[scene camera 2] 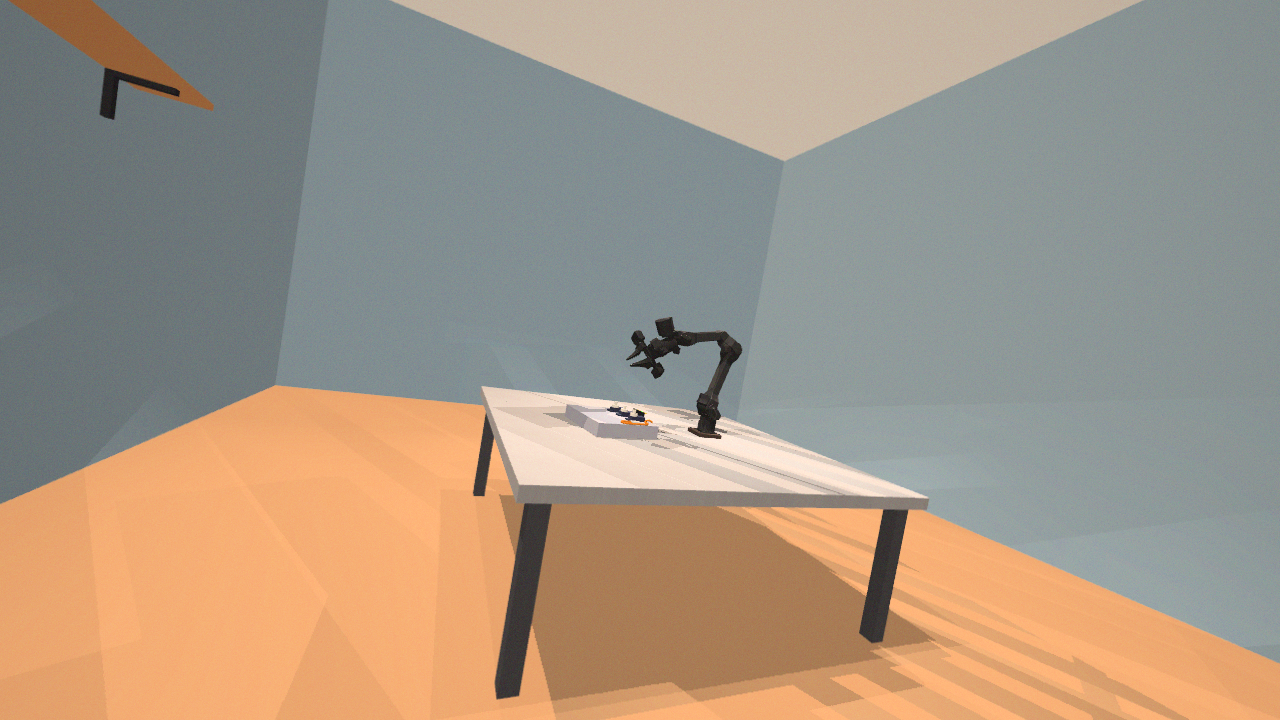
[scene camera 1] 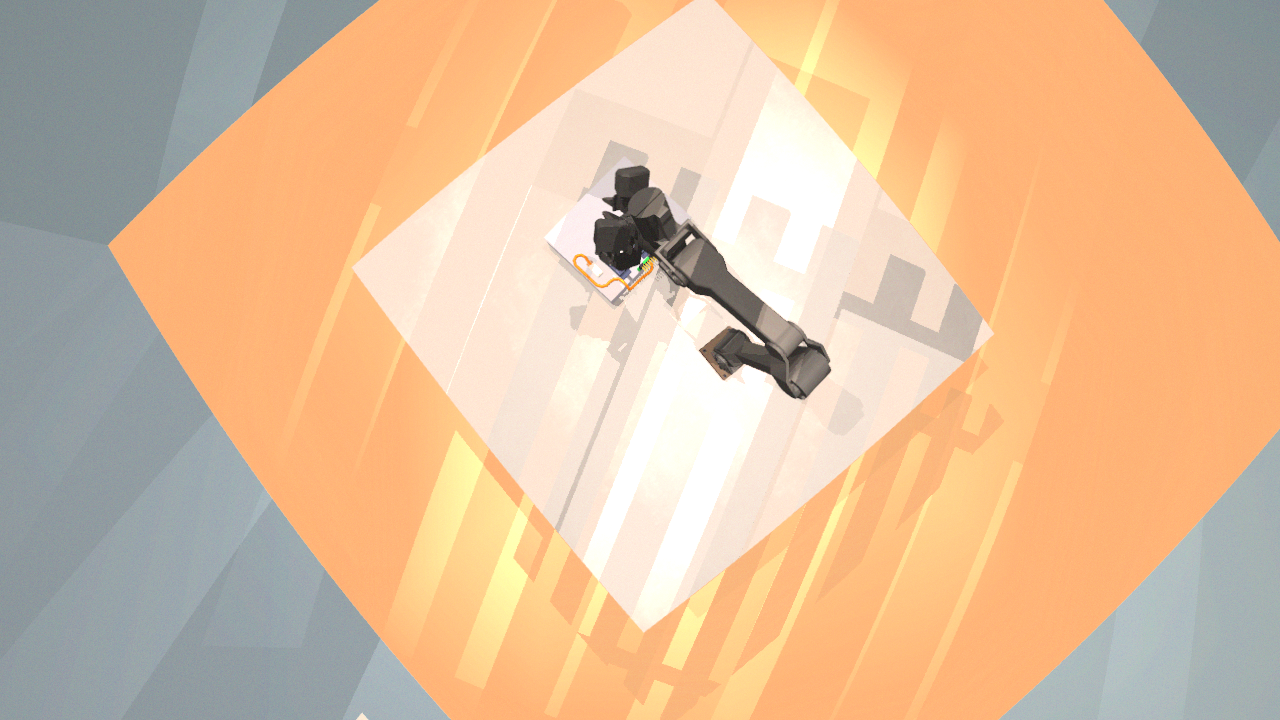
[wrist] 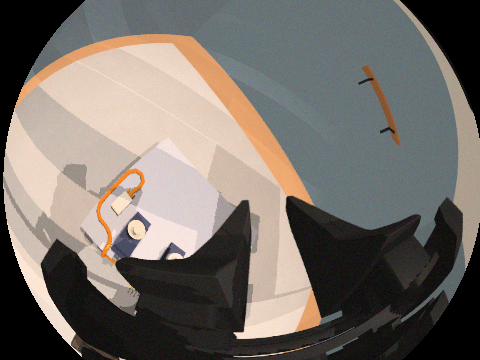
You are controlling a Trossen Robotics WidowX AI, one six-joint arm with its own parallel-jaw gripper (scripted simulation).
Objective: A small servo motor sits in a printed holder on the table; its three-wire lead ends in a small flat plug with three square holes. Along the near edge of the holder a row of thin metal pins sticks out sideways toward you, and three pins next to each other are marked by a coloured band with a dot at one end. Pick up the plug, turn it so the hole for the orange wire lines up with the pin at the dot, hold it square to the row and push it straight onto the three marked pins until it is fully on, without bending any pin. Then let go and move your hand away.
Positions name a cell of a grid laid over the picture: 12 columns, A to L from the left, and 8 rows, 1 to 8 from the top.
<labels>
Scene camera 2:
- my gripper: F5
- white printed holder: F5
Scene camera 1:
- my gripper: F3
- white printed holder: F3
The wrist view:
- my gripper: G5
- white printed holder: E5
</labels>
